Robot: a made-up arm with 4 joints.
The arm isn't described. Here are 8 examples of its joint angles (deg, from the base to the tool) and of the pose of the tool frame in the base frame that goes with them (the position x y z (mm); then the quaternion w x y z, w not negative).
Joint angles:
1: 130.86 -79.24 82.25 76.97
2: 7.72 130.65 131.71 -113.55
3: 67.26 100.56 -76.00 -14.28
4: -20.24 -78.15 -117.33 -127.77
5: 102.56 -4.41 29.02 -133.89
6: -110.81 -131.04 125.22 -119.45
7: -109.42 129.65 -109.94 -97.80
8: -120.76 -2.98 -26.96 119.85
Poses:
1: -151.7 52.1 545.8 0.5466 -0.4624 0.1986 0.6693
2: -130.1 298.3 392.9 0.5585 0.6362 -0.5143 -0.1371
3: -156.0 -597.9 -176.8 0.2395 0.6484 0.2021 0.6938
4: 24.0 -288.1 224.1 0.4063 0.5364 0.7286 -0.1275
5: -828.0 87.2 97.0 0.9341 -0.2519 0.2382 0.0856
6: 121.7 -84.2 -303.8 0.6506 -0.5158 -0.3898 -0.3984
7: -184.0 355.5 323.8 0.6628 -0.4117 0.5521 0.2940
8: -713.5 184.9 336.3 0.9720 -0.0138 0.2139 -0.0958
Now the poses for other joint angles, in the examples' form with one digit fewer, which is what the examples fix.
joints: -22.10 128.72 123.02 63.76
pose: -48 410 161 0.475 -0.667 0.056 -0.571
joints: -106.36 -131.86 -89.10 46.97
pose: 97 78 486 0.065 0.700 -0.128 -0.699
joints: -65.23 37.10 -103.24 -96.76
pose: -290 -130 434 0.338 -0.542 -0.012 0.769
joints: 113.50 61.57 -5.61 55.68
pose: -493 -566 -367 0.056 0.857 0.427 0.284
